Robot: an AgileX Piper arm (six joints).
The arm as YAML. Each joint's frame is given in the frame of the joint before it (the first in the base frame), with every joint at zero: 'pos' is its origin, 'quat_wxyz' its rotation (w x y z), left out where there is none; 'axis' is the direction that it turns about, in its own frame. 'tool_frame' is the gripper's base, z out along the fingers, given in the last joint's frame.
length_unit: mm
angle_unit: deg
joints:
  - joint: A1
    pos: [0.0, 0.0, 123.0]
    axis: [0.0, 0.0, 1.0]
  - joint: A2
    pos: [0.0, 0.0, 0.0]
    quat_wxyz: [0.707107, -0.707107, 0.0, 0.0]
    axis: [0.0, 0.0, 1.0]
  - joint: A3
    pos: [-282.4, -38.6, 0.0]
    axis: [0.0, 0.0, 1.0]
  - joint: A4
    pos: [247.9, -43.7, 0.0]
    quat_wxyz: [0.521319, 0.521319, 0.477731, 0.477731]
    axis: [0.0, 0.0, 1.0]
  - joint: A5
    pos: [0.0, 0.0, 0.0]
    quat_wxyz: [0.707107, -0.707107, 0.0, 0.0]
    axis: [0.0, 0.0, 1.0]
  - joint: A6
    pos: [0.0, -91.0, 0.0]
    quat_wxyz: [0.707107, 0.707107, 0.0, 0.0]
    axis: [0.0, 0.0, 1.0]
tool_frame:
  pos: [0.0, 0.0, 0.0]
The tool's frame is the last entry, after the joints.
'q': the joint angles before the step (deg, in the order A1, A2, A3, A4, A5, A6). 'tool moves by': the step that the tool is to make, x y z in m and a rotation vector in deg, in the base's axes. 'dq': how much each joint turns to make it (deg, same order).
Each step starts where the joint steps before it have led.
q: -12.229 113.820 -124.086 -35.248 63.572 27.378
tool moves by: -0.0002 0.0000 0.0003 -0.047 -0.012 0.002
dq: -0.001 -0.039 0.005 -0.032 0.002 -0.021
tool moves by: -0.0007 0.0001 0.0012 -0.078 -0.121 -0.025
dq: 0.003 -0.131 -0.035 -0.053 0.034 -0.008
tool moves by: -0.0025 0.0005 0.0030 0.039 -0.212 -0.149
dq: 0.004 -0.466 0.059 0.029 0.268 0.021
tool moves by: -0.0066 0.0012 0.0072 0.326 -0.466 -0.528
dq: -0.014 -1.156 0.117 0.196 0.886 0.136
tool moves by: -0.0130 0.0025 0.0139 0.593 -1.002 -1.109
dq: 0.008 -2.178 0.075 0.248 1.773 0.389
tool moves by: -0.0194 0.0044 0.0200 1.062 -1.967 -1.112
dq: -0.007 -3.264 0.133 0.782 2.056 0.501
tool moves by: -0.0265 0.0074 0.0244 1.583 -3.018 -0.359
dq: -0.001 -4.612 0.728 1.729 1.729 0.347
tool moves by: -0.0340 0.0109 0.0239 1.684 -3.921 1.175
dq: -0.001 -6.555 3.078 2.705 0.060 0.102
